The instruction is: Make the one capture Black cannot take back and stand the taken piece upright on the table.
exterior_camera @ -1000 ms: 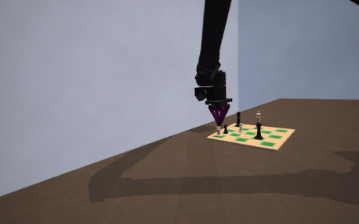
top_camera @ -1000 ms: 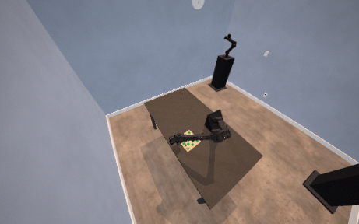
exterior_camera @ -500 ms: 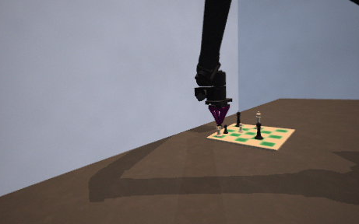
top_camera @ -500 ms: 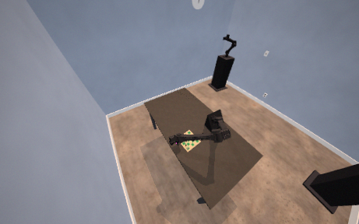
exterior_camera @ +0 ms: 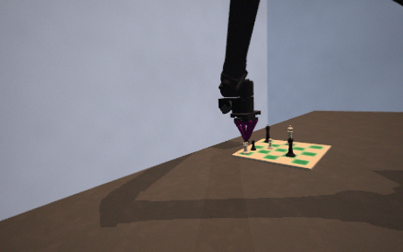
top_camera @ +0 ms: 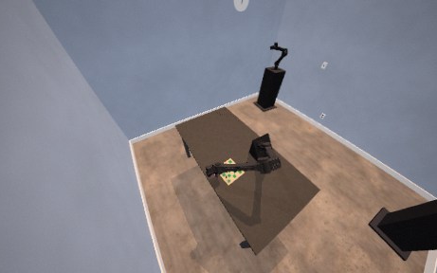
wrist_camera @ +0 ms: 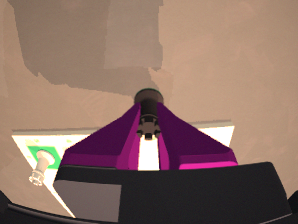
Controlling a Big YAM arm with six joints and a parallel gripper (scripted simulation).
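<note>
The tall black piece is 60 mm behind my hand, 50 mm to the right of it and 10 mm above it. Also, from my hand: white pawn: 110 mm behind, 10 mm to the left, 10 mm below; tall white piece: 130 mm behind, 60 mm to the right, 10 mm above; chessboard: 140 mm behind, 10 mm to the left, 20 mm below.
</note>
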